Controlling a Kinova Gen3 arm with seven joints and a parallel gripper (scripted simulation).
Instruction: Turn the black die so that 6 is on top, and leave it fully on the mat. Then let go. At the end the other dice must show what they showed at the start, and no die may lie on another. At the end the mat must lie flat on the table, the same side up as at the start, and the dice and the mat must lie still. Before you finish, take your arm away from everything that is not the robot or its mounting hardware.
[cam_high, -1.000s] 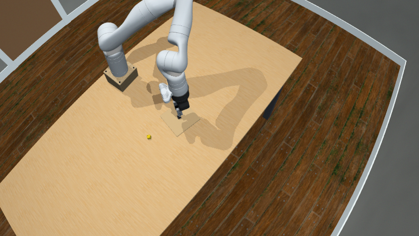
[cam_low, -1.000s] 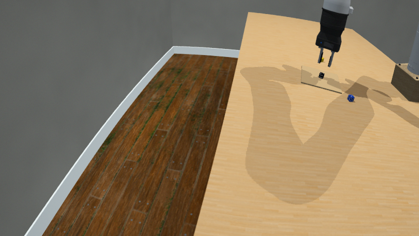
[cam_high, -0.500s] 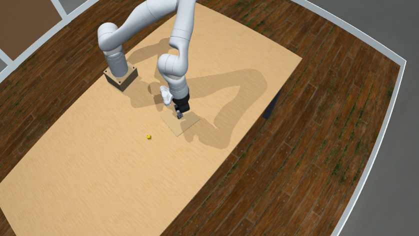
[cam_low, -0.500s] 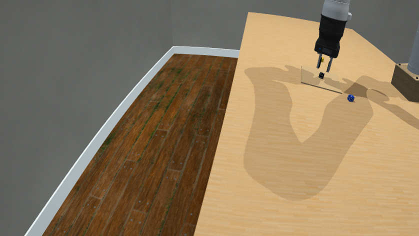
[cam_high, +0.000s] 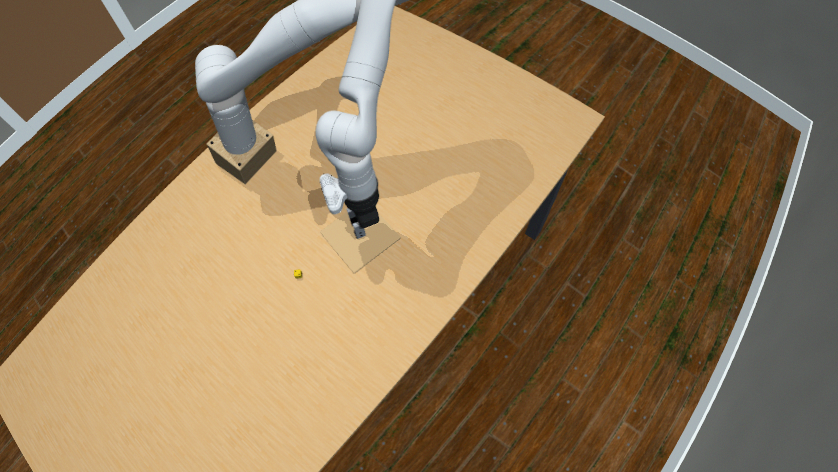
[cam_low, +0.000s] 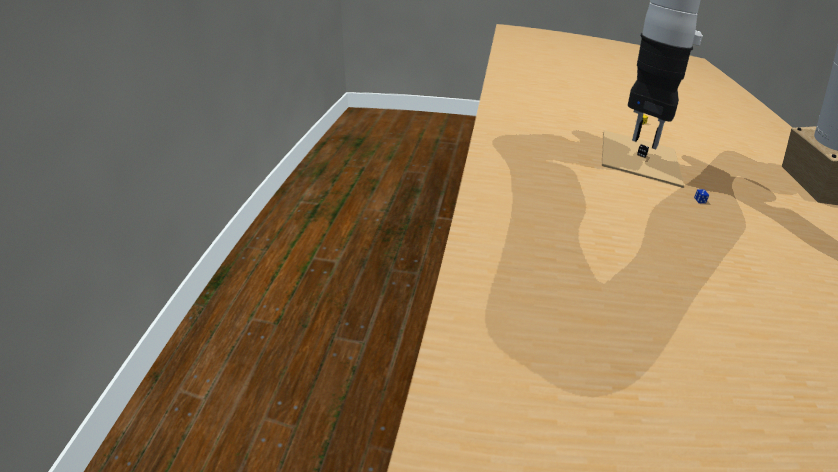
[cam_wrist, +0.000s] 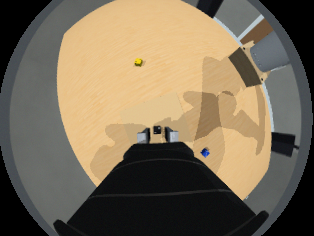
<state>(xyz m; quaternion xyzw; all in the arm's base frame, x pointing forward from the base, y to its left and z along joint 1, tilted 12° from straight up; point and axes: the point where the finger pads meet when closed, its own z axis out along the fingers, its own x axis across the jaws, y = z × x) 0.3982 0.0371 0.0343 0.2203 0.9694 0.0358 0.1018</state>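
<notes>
Right now my hand is 3 cm above the black die. The rest, counted from my hand: blue die: 8 cm behind, 11 cm to the left, 4 cm below; then tan mat: 4 cm below; then yellow die: 4 cm behind, 17 cm to the right, 4 cm below.
</notes>
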